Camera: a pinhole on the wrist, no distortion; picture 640 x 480 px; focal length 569.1 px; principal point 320.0 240.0 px. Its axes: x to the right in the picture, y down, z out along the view. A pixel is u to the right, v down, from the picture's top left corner.
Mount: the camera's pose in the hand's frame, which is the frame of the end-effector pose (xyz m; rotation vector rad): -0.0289 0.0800 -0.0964 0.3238 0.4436 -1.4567
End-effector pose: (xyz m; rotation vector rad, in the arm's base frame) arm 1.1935 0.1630 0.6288 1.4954 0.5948 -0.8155
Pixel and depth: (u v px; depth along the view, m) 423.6 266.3 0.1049
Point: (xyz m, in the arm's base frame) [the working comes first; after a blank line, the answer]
In the camera's frame: 0.0191 0.0048 0.1049

1.1984 0.1766 0.6478
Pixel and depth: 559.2 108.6 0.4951
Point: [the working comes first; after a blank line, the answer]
In the camera's frame: 0.2081 -0.1143 0.4951

0.8381 -0.0370 0.4842
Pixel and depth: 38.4 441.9 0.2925
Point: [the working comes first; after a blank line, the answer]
In the camera's frame: -0.1447 0.1038 0.2925

1.2807 -0.0756 0.6096
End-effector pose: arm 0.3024 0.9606 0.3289 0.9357 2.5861 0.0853
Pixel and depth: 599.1 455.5 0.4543
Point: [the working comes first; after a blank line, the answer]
In the camera's frame: 0.2228 0.1720 0.4543

0.0455 0.8276 0.0323
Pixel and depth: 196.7 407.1 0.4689
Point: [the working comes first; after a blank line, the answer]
In the camera's frame: -0.1016 0.1377 0.4689

0.3110 0.9959 -0.0559
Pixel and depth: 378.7 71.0 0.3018
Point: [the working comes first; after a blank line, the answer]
In the camera's frame: 0.0311 -0.0896 0.3018

0.3651 0.8178 0.1942
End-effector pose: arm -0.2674 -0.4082 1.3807 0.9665 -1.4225 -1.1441
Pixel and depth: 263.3 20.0 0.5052
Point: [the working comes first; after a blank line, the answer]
In the camera's frame: -0.0503 -0.1953 0.5052

-0.6189 -0.2081 1.2034
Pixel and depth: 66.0 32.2 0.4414
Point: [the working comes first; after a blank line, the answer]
In the camera's frame: -0.1970 -0.1612 0.4414

-0.6319 -0.1889 1.3653
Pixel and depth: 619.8 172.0 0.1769
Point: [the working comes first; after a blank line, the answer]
In the camera's frame: 0.0932 -0.0211 0.1769

-0.2795 -0.3983 1.2892
